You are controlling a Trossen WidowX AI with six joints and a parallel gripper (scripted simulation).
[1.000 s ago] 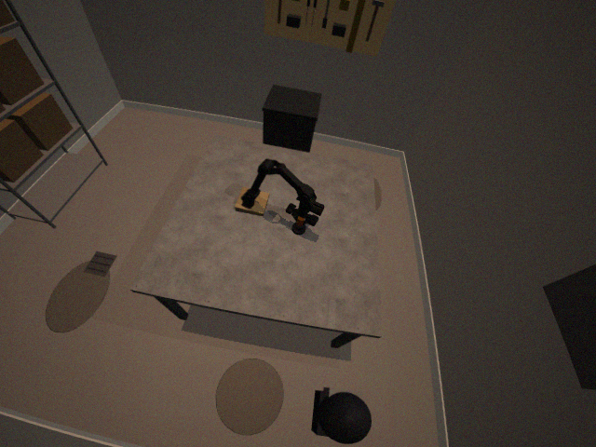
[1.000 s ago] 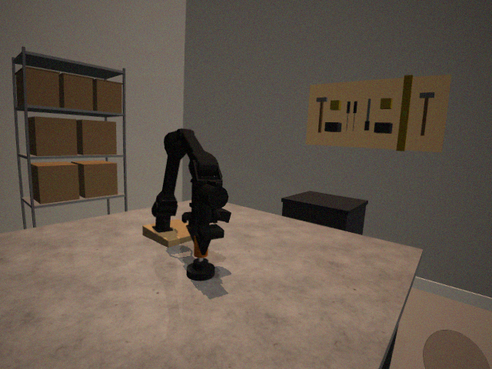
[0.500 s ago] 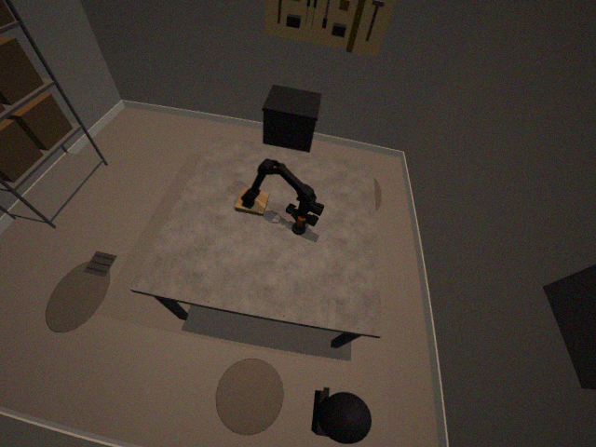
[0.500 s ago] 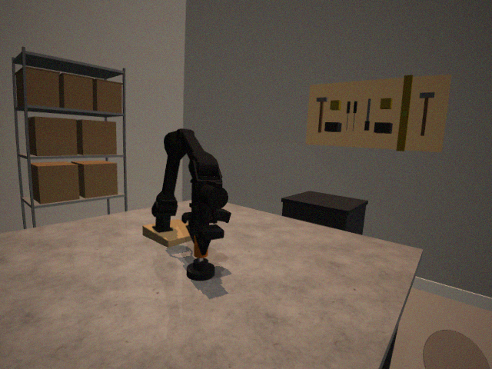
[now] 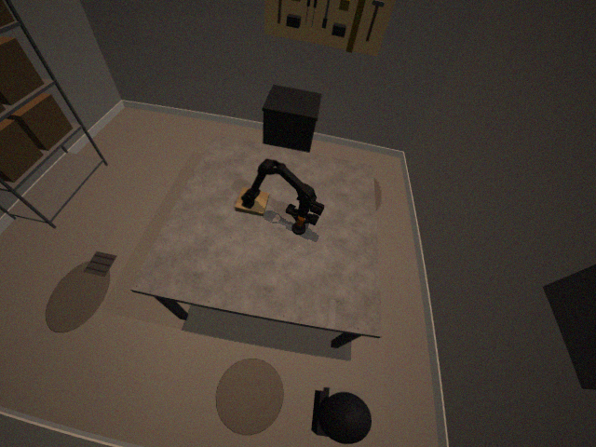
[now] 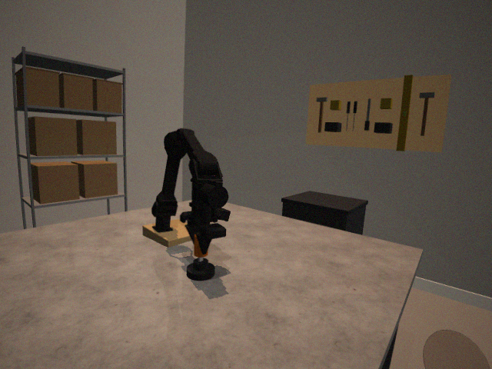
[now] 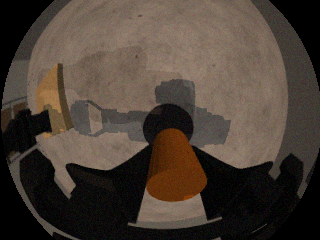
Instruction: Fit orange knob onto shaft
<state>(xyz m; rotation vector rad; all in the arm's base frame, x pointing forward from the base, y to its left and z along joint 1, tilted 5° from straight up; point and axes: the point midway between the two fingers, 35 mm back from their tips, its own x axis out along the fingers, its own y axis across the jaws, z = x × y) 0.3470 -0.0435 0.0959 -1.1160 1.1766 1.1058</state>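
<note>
Right now my gripper tip is 3 cm below the orange knob. From my gripper tip the other things lie so: round black pedestal 4 cm below.
</note>
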